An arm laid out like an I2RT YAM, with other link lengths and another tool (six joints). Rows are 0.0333 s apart.
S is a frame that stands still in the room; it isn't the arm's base.
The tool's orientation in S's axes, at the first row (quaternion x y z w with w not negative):
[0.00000 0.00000 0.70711 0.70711]
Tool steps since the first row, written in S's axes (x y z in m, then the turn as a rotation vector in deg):
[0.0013 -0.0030 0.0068 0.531 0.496 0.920]
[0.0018 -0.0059 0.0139 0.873 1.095 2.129]
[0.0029 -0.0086 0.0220 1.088 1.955 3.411]
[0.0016 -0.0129 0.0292 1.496 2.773 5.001]
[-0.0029 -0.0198 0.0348 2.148 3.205 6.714]
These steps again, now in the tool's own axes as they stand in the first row. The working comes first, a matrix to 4 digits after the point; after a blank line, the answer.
The tool's axes in the first row as the columns of a matrix, in S's axes (used below as rounded here):
[0.0000 -1.0000 0.0000]
[1.0000 0.0000 0.0000]
[0.0000 0.0000 1.0000]

[-0.0030 -0.0013 0.0068 0.496 -0.531 0.920]
[-0.0059 -0.0018 0.0139 1.095 -0.873 2.129]
[-0.0086 -0.0029 0.0220 1.955 -1.088 3.411]
[-0.0129 -0.0016 0.0292 2.773 -1.496 5.001]
[-0.0198 0.0029 0.0348 3.205 -2.148 6.714]

